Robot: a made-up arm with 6 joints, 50 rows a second.
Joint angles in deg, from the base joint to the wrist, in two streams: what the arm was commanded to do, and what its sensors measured. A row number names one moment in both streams.
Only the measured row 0 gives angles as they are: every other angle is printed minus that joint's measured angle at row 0.
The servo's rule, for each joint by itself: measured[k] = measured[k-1] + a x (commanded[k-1-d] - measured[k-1]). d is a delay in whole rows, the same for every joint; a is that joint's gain. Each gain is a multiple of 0.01, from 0.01 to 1. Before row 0 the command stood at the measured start. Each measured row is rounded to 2 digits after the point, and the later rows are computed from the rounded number. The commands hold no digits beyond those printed.
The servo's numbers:
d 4
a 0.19 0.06 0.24 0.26 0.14 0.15
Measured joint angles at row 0:
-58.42 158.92 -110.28 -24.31 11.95 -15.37
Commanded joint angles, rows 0 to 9:
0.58 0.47 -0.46 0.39 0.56 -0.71
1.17 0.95 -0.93 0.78 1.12 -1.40
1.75 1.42 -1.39 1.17 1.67 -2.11
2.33 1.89 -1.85 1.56 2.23 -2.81
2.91 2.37 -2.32 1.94 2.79 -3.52
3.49 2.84 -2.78 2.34 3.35 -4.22
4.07 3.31 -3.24 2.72 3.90 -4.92
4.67 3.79 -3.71 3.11 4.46 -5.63
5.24 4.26 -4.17 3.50 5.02 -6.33
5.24 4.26 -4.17 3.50 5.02 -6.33
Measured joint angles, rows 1 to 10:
0.00 0.00 0.00 0.00 0.00 0.00
0.00 0.00 0.00 0.00 0.00 0.00
0.00 0.00 0.00 0.00 0.00 0.00
0.00 0.00 0.00 0.00 0.00 0.00
0.11 0.03 -0.11 0.10 0.08 -0.11
0.31 0.09 -0.31 0.28 0.23 -0.30
0.58 0.17 -0.57 0.51 0.43 -0.57
0.91 0.27 -0.88 0.78 0.68 -0.91
1.29 0.40 -1.23 1.08 0.98 -1.30
1.71 0.55 -1.60 1.41 1.31 -1.74

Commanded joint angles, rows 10 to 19:
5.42 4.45 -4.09 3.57 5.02 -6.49
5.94 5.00 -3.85 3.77 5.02 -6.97
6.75 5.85 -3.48 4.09 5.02 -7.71
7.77 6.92 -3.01 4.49 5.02 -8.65
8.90 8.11 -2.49 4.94 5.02 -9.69
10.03 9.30 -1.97 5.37 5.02 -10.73
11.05 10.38 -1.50 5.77 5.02 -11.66
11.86 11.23 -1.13 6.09 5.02 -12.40
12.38 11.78 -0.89 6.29 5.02 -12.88
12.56 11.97 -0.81 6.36 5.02 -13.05
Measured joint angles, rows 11 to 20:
2.16 0.72 -1.99 1.75 1.67 -2.22
2.64 0.90 -2.40 2.10 2.06 -2.73
3.13 1.10 -2.82 2.46 2.47 -3.27
3.53 1.29 -3.14 2.73 2.83 -3.73
3.89 1.48 -3.37 2.95 3.14 -4.14
4.28 1.69 -3.49 3.16 3.40 -4.56
4.75 1.94 -3.49 3.40 3.63 -5.03
5.32 2.24 -3.37 3.68 3.82 -5.57
6.00 2.59 -3.16 4.01 3.99 -6.19
6.77 2.99 -2.87 4.36 4.13 -6.87

